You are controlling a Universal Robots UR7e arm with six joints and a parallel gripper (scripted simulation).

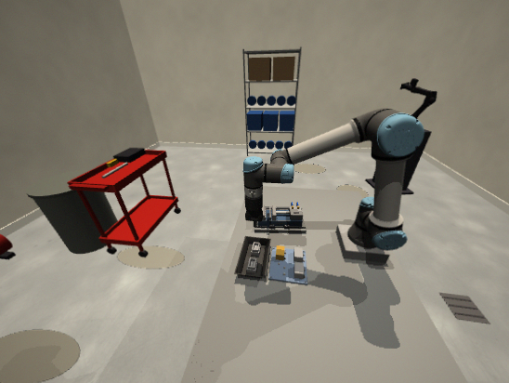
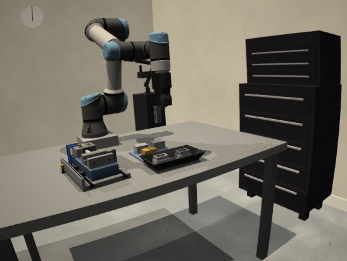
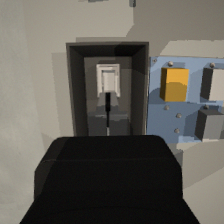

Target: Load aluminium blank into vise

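Right now the aluminium blank is 190 mm behind my hand, 140 mm to the left of it and 170 mm below it. Round my hand: brass blank (120 mm behind, 30 mm to the left, 170 mm below); vise (150 mm behind, 230 mm to the right, 160 mm below).
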